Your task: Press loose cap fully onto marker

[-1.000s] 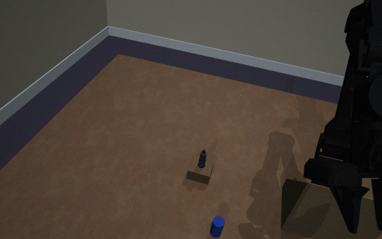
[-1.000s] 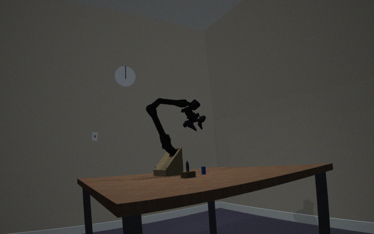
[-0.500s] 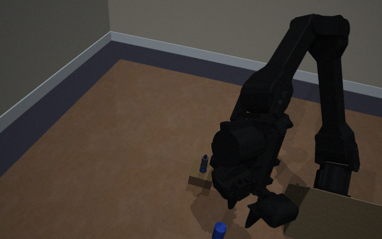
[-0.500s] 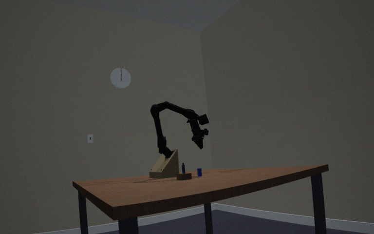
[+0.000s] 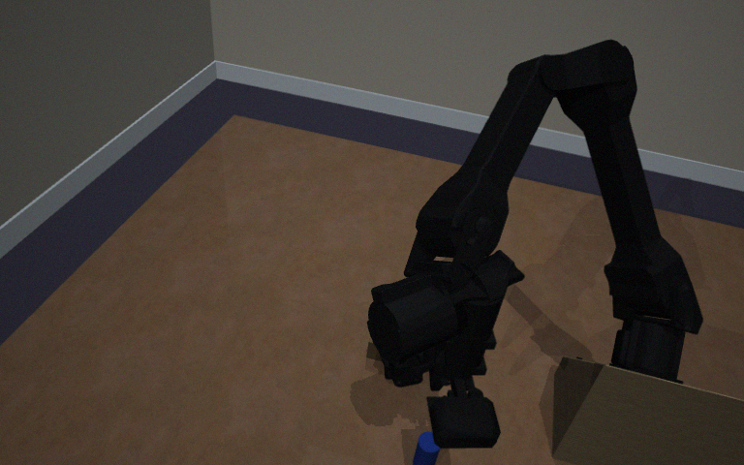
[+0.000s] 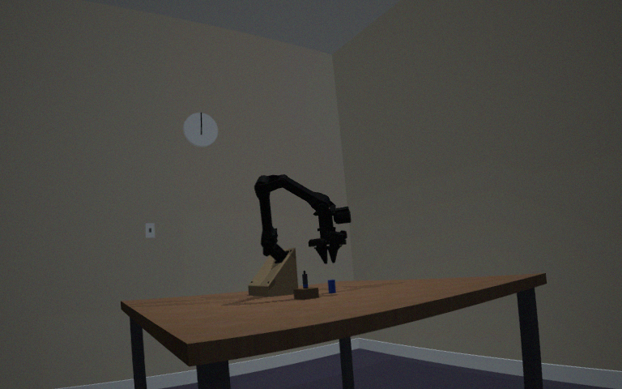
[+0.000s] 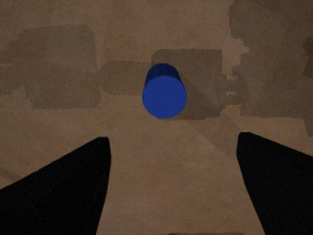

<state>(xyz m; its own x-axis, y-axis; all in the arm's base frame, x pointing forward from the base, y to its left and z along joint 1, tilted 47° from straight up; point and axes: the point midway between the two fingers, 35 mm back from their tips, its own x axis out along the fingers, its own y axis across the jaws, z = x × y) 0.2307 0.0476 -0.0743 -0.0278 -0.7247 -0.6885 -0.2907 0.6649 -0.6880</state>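
Right now my gripper tip is 90 mm above the blue cap. The rest, counted from my gripper tip: brown holder block: 170 mm to the right, 100 mm below, 80 mm ahead.
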